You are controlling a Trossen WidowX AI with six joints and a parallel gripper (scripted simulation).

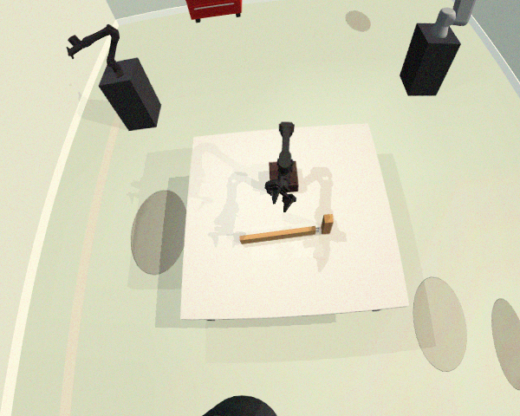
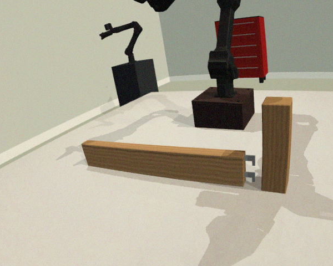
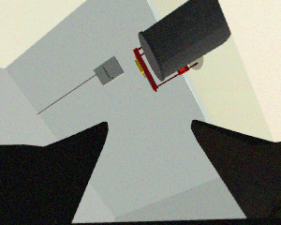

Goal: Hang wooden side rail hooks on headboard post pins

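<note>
Right now my gripper tip is 370 mm above the headboard post, 260 mm to the right of it and 60 mm past it.
</note>
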